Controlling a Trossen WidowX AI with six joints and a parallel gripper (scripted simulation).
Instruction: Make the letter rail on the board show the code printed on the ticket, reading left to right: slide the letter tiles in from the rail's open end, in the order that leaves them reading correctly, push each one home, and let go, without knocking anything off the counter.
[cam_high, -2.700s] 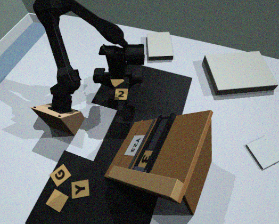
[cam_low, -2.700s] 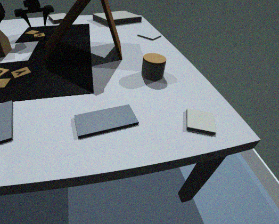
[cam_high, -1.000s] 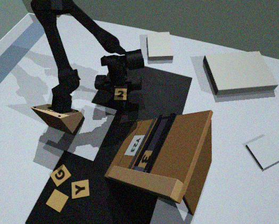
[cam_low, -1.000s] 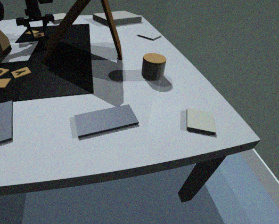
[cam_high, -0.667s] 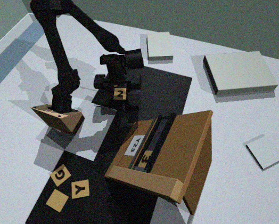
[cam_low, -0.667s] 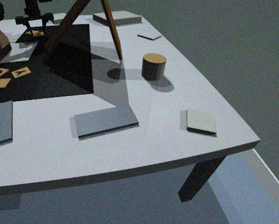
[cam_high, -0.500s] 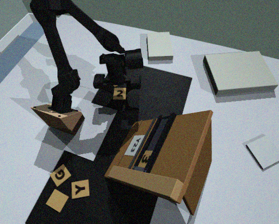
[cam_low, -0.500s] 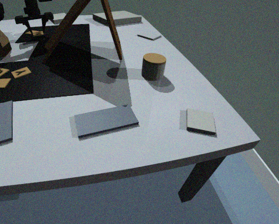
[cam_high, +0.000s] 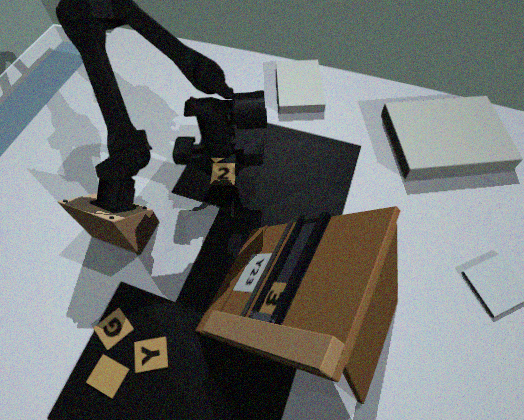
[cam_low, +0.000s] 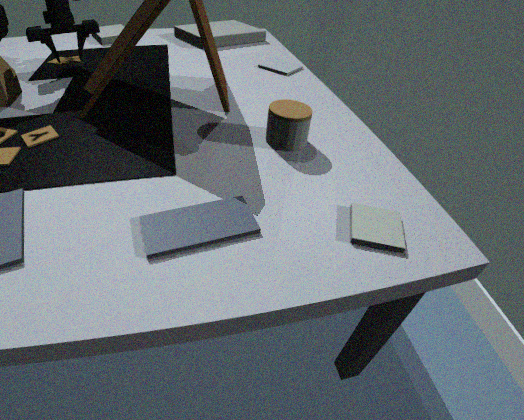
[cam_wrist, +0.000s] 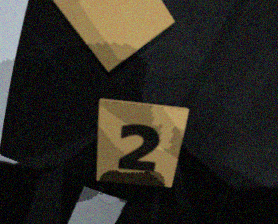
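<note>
The white ticket lies 20 cm to the right of my gripper tip, 18 cm ahead of it and 5 cm above it. Also, from my gripper tip: letter tile right at my gripper tip; then thin white plate 62 cm ahead, 2 cm below, 1 cm to the right; then blank tile 47 cm to the right, 2 cm below.
</note>
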